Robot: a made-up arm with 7 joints. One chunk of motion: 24 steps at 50 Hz.
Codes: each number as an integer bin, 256 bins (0 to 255) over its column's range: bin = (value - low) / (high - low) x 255, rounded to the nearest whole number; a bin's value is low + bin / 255 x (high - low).
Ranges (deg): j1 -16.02..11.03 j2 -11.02..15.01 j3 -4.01..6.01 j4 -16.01..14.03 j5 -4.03..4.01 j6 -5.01..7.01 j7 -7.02..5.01
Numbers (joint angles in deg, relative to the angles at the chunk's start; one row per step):
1: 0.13 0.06 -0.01 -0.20 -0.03 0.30 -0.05
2: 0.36 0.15 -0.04 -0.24 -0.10 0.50 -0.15
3: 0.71 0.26 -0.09 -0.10 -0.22 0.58 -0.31
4: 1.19 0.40 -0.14 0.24 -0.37 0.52 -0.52
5: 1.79 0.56 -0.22 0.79 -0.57 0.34 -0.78
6: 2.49 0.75 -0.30 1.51 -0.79 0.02 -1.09
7: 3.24 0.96 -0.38 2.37 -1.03 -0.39 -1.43
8: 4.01 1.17 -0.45 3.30 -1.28 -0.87 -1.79
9: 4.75 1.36 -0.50 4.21 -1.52 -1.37 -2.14
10: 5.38 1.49 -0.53 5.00 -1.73 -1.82 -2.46
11: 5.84 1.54 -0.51 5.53 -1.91 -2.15 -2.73
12: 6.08 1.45 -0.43 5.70 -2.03 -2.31 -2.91
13: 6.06 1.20 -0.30 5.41 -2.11 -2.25 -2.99
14: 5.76 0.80 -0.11 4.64 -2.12 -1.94 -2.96
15: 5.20 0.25 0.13 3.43 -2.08 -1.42 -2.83
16: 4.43 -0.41 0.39 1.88 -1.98 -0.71 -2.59
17: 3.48 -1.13 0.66 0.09 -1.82 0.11 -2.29
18: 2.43 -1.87 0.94 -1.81 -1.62 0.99 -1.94
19: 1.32 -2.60 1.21 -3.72 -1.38 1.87 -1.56
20: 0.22 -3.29 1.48 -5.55 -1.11 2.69 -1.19
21: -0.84 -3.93 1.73 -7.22 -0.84 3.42 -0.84
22: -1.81 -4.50 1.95 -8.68 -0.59 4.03 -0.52
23: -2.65 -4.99 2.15 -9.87 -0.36 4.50 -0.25
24: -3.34 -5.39 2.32 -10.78 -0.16 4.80 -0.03
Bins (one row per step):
1: 152 109 102 134 127 113 148
2: 154 109 101 134 125 117 146
3: 158 111 100 135 121 119 142
4: 162 112 98 138 116 117 138
5: 168 113 96 143 110 113 132
6: 174 115 94 149 103 107 126
7: 182 117 92 156 95 98 118
8: 189 119 91 164 87 88 111
9: 196 121 89 172 80 77 103
10: 202 123 89 178 73 68 97
11: 206 123 89 183 67 61 91
12: 208 122 91 184 63 57 87
13: 208 120 94 182 61 59 85
14: 205 116 99 175 61 65 86
15: 200 110 105 165 62 76 89
16: 193 104 112 152 65 91 94
17: 184 97 119 137 70 109 100
18: 174 90 126 121 76 127 108
19: 163 82 133 104 84 146 116
20: 153 76 140 89 93 163 124
21: 143 69 146 75 101 179 131
22: 134 64 152 62 109 192 138
23: 126 59 157 52 116 202 144
24: 120 55 161 44 123 208 148

